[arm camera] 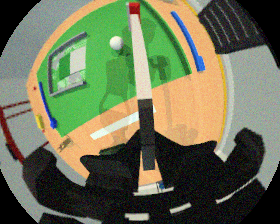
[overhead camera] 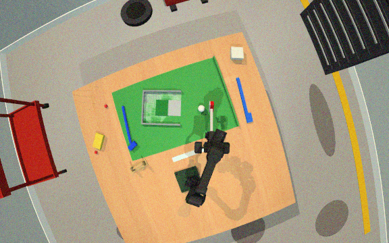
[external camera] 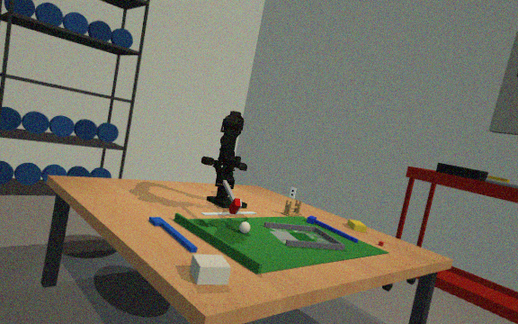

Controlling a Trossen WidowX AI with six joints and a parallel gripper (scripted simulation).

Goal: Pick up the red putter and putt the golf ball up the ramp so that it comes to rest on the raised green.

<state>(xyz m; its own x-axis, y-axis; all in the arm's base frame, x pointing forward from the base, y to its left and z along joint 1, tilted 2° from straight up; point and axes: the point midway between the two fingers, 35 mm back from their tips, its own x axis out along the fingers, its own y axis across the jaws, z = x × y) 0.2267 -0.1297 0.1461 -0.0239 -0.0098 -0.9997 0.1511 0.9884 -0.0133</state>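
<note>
The white strip is 4 cm behind my gripper tip, 10 cm to the left of it and 14 cm below it. Round my gripper tip: white golf ball 23 cm ahead, 2 cm to the left, 11 cm below; then small wooden stand 9 cm behind, 47 cm to the left, 10 cm below; then red putter 12 cm ahead, 1 cm to the right.
</note>
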